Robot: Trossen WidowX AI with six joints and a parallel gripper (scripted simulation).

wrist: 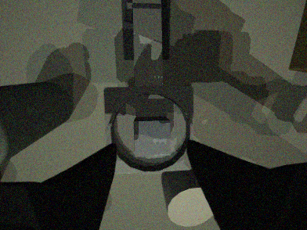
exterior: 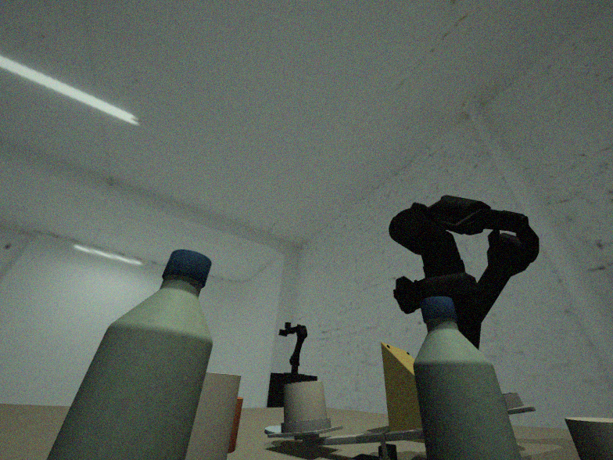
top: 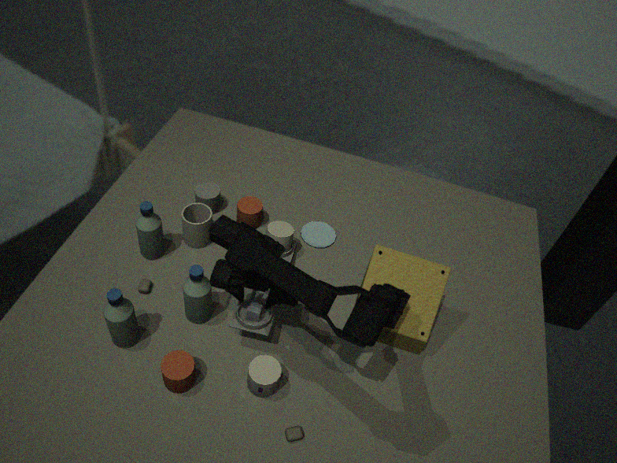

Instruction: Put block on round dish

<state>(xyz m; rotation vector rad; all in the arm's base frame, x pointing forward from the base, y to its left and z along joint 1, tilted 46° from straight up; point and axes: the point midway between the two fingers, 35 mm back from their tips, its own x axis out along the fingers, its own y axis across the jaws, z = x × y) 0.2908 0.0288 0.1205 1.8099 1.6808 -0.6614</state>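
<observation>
The pale blue dish is 9 cm behind my gripper tip, 36 cm to the right of it and 11 cm below it. The rest, counted from my gripper tip: grey cylinder (23 cm ahead, 35 cm to the right, 8 cm below).
</observation>
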